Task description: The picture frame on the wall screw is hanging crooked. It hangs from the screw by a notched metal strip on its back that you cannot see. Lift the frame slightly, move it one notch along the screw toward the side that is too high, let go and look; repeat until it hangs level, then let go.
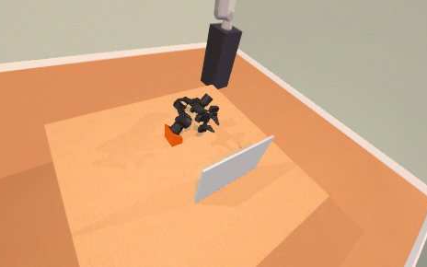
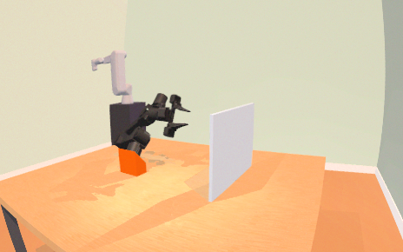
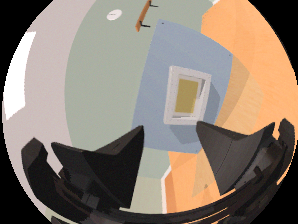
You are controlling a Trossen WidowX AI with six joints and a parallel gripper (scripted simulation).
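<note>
Right now my gripper tip is 20 cm short of the picture frame, 2 cm to the left of it and 9 cm above it. Also, from my gripper tip: wall panel: 21 cm ahead, 3 cm to the right, 9 cm below.
</note>
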